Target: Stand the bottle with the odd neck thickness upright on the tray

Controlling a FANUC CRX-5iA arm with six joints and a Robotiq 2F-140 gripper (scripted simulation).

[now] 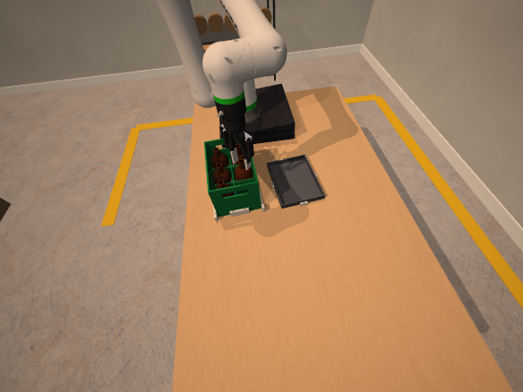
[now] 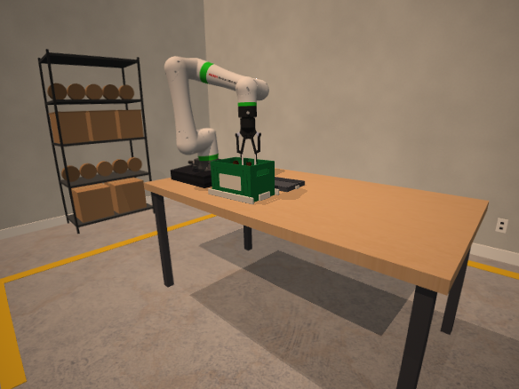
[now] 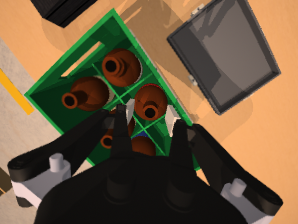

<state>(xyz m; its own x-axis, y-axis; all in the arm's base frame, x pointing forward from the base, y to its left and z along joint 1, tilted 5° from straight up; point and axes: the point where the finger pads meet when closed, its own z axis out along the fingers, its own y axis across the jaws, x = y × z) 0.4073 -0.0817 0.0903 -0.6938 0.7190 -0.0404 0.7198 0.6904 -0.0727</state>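
Right now my hand is 5 cm to the left of the green crate and 9 cm above it. Also, from my hand: dark grey tray (3 cm ahead, 22 cm to the left, 16 cm below); then glass bottle (9 cm behind, 8 cm below).
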